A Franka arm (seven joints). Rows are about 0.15 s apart.
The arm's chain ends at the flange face. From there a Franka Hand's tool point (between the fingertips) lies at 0.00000 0.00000 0.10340 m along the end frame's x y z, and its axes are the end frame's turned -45 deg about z.
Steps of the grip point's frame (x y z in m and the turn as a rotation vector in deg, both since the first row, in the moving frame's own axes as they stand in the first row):
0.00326 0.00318 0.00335 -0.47 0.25 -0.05
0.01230 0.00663 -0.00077 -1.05 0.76 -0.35
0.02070 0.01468 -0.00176 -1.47 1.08 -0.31
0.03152 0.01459 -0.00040 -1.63 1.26 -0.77
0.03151 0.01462 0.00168 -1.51 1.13 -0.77
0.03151 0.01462 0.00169 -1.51 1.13 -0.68
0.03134 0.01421 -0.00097 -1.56 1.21 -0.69
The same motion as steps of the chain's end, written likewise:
0.00363 -0.00034 0.00335 -0.16 0.51 -0.05
0.01107 -0.00437 -0.00074 -0.21 1.28 -0.35
0.02176 -0.00475 -0.00171 -0.28 1.80 -0.31
0.02891 -0.01242 -0.00033 -0.26 2.04 -0.77
0.02925 -0.01241 0.00174 -0.27 1.87 -0.77
0.02925 -0.01241 0.00175 -0.27 1.87 -0.68
0.02867 -0.01254 -0.00091 -0.25 1.96 -0.69

